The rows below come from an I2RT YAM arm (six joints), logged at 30 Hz.
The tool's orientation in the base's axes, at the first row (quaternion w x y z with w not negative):
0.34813, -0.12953, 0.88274, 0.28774
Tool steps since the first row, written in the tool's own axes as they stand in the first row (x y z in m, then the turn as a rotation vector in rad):
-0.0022, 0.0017, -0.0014, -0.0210, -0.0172, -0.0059
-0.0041, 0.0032, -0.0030, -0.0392, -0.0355, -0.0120
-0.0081, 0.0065, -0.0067, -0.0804, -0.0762, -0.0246
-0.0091, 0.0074, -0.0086, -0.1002, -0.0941, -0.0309
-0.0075, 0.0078, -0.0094, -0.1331, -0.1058, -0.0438
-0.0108, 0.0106, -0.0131, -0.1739, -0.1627, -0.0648
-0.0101, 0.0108, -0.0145, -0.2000, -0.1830, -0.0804
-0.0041, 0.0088, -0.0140, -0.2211, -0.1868, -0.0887
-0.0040, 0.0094, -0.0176, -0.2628, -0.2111, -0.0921
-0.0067, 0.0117, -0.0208, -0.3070, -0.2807, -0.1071
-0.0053, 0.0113, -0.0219, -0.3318, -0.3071, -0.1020
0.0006, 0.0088, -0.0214, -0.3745, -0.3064, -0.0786
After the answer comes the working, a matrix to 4 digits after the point.
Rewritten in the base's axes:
0.0001, 0.0006, 0.0031, 0.0194, -0.0167, 0.0108
0.0000, 0.0009, 0.0059, 0.0371, -0.0345, 0.0193
-0.0005, 0.0014, 0.0123, 0.0776, -0.0735, 0.0381
-0.0012, 0.0010, 0.0145, 0.0962, -0.0910, 0.0480
-0.0030, 0.0008, 0.0140, 0.1181, -0.1072, 0.0735
-0.0038, 0.0010, 0.0196, 0.1607, -0.1641, 0.0902
-0.0052, 0.0003, 0.0201, 0.1799, -0.1890, 0.1090
-0.0084, -0.0012, 0.0148, 0.1923, -0.1964, 0.1268
-0.0106, -0.0029, 0.0171, 0.2311, -0.2167, 0.1474
-0.0114, -0.0029, 0.0218, 0.2849, -0.2802, 0.1577
-0.0128, -0.0039, 0.0213, 0.3169, -0.2976, 0.1607
-0.0158, -0.0058, 0.0159, 0.3602, -0.2818, 0.1766

The tool's axes in the first row as the columns of a matrix, in the base's axes (rounded; the answer above uses it unrounded):
-0.7241, -0.4290, 0.5401
-0.0283, 0.8009, 0.5982
-0.6892, 0.4178, -0.5920

